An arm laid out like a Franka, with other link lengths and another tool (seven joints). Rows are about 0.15 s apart.
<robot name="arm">
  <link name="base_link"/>
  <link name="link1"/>
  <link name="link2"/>
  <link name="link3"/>
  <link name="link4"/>
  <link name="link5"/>
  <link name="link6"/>
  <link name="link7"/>
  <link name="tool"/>
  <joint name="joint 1" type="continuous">
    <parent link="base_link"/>
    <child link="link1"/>
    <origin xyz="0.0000 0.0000 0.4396" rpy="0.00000 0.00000 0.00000"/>
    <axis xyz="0 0 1"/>
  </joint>
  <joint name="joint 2" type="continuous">
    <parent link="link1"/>
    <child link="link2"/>
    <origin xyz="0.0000 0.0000 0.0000" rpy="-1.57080 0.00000 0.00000"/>
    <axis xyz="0 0 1"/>
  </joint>
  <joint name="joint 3" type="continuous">
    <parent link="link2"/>
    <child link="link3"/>
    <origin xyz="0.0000 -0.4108 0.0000" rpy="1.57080 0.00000 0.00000"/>
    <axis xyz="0 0 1"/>
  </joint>
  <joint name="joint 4" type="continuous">
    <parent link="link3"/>
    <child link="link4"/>
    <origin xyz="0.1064 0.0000 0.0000" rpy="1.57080 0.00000 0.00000"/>
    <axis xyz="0 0 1"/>
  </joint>
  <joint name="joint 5" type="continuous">
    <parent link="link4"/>
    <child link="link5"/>
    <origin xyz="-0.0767 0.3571 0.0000" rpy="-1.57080 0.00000 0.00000"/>
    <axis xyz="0 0 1"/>
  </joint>
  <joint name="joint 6" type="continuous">
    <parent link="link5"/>
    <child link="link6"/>
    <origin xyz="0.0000 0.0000 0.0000" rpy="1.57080 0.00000 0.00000"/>
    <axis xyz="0 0 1"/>
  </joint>
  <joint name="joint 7" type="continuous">
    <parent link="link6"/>
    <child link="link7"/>
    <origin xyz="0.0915 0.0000 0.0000" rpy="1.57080 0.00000 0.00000"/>
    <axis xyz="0 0 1"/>
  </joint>
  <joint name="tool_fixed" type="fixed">
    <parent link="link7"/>
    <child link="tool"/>
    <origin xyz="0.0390 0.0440 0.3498" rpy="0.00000 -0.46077 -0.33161"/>
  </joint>
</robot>
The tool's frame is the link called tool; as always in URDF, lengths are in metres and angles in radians. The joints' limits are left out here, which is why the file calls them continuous.
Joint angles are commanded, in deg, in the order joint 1, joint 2, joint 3, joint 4, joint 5, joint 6, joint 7. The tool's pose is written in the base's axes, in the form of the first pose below.
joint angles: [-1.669 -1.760 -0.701 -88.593 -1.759 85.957 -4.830]
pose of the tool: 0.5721 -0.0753 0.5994 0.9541 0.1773 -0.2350 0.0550
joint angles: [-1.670 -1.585 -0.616 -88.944 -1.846 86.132 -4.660]
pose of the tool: 0.5720 -0.0751 0.5951 0.9535 0.1766 -0.2380 0.0549
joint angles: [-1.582 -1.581 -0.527 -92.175 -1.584 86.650 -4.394]
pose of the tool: 0.5600 -0.0714 0.5693 0.9479 0.1780 -0.2599 0.0477
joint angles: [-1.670 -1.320 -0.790 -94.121 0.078 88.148 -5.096]
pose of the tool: 0.5605 -0.0640 0.5523 0.9465 0.1849 -0.2624 0.0329
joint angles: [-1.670 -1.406 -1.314 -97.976 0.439 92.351 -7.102]
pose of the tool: 0.5667 -0.0658 0.5291 0.9453 0.1977 -0.2573 0.0328
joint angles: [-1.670 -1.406 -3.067 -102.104 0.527 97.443 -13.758]
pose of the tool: 0.5766 -0.0784 0.5044 0.9386 0.2382 -0.2461 0.0414
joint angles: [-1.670 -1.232 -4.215 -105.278 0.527 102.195 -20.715]
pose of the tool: 0.5890 -0.0854 0.4858 0.9287 0.2848 -0.2310 0.0554
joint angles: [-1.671 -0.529 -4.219 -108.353 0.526 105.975 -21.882]
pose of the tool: 0.5931 -0.0849 0.4606 0.9258 0.2939 -0.2304 0.0579
